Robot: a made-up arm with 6 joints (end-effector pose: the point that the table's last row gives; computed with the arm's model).
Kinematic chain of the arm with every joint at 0, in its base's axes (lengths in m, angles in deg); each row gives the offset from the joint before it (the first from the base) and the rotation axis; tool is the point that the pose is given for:
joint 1: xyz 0 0 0.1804 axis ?
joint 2: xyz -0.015 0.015 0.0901 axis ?
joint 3: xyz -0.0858 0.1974 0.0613 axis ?
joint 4: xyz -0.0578 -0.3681 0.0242 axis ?
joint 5: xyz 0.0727 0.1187 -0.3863 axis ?
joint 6: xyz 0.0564 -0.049 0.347 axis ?
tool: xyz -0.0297 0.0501 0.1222
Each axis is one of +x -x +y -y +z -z.
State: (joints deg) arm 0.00 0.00 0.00 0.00 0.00 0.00
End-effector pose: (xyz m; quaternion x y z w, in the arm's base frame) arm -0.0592 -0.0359 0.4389 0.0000 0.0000 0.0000 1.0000
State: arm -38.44 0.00 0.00 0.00 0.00 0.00
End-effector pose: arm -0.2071 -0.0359 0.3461 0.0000 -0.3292 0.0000 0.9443
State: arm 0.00 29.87 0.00 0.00 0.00 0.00
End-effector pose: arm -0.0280 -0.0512 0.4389 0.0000 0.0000 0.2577 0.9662
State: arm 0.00 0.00 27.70 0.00 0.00 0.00
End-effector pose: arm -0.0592 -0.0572 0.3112 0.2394 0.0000 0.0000 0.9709
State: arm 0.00 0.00 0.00 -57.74 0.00 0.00
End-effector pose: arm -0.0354 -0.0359 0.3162 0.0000 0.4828 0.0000 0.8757
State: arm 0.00 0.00 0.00 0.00 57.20 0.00
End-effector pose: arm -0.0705 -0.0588 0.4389 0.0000 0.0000 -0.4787 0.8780
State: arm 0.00 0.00 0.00 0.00 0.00 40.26
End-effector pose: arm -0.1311 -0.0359 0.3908 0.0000 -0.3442 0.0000 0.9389
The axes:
joint 1: +y
joint 2: +z
joint 3: +x
joint 4: -y
joint 5: -z
joint 6: -y

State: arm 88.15 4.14 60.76 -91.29 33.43 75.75
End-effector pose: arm -0.0339 0.0879 0.3821 0.2145 0.7666 -0.1071 0.5956
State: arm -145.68 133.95 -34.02 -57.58 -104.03 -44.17
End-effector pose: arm -0.1024 -0.1004 -0.0486 -0.7669 0.4587 -0.4340 0.1143
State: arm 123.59 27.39 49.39 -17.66 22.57 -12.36
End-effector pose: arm -0.0055 -0.0122 0.1859 0.2621 0.9418 -0.2027 0.0566
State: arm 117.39 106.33 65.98 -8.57 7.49 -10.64
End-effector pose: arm -0.0291 0.0026 0.2203 -0.6766 -0.6756 -0.1990 0.2148
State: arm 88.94 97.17 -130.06 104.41 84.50 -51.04
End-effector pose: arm 0.3743 -0.2713 0.6844 0.5636 -0.0211 0.5894 0.5783
